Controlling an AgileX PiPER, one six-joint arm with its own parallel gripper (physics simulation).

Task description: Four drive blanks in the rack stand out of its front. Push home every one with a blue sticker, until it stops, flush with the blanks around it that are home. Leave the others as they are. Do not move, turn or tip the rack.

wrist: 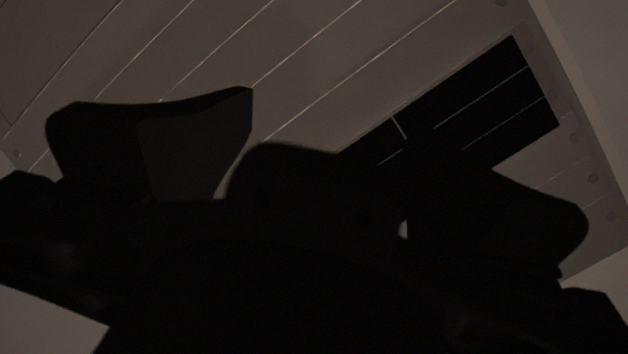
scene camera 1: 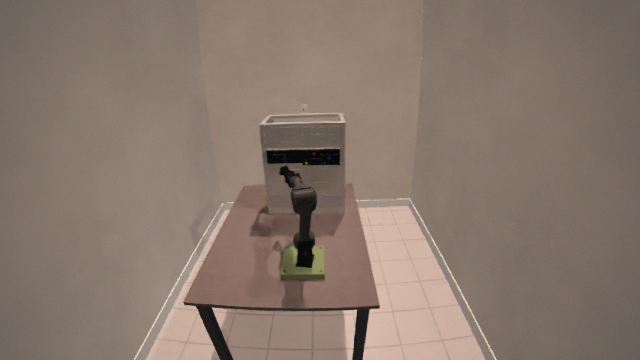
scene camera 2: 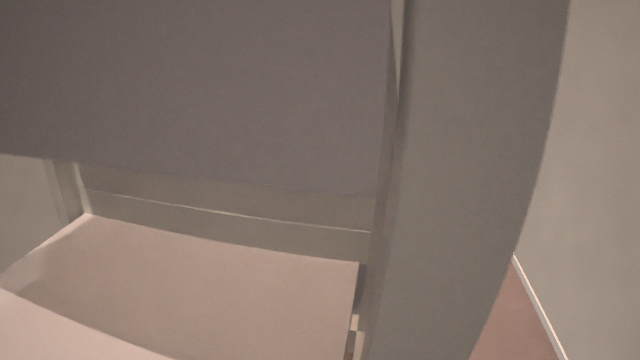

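Observation:
The grey rack (scene camera 1: 303, 136) (wrist: 320, 65) stands upright at the far end of the table, with a black bay of drive blanks (scene camera 1: 292, 156) (wrist: 492, 80) across its upper front. In scene camera 1 a red sticker (scene camera 1: 314, 154) is at the upper middle, two blue stickers (scene camera 1: 329, 158) (scene camera 1: 324, 163) are to the right, one above the other, and a yellow sticker (scene camera 1: 306, 163) is lower. How far each blank stands out is too small to tell. My gripper (scene camera 1: 284, 171) (wrist: 328, 125) is open and empty, in front of the rack, just below the bay's left part; its dark fingers hide part of the bay in the wrist view.
The arm stands on a green base plate (scene camera 1: 289, 270) near the front of the brown table (scene camera 1: 225, 280). Grey walls (scene camera 1: 100, 150) stand on both sides. Scene camera 2 shows large grey panels (scene camera 2: 465, 150) at close range; no blank or gripper shows there.

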